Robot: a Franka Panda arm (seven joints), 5 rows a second.
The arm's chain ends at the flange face. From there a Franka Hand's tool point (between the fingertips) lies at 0.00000 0.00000 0.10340 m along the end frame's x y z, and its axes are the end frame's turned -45 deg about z.
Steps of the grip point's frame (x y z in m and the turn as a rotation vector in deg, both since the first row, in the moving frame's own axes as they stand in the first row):
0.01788, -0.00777, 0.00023, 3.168, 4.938, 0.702
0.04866, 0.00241, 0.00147, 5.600, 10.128, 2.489
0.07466, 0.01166, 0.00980, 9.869, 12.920, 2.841
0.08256, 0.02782, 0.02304, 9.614, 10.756, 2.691
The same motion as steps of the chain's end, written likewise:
0.00483, -0.00783, 0.00077, 5.732, 1.252, 0.702
0.02994, -0.01290, 0.00357, 11.121, 3.202, 2.489
0.05648, -0.01596, 0.01393, 16.114, 2.157, 2.841
0.07600, -0.01303, 0.02630, 14.404, 0.808, 2.691

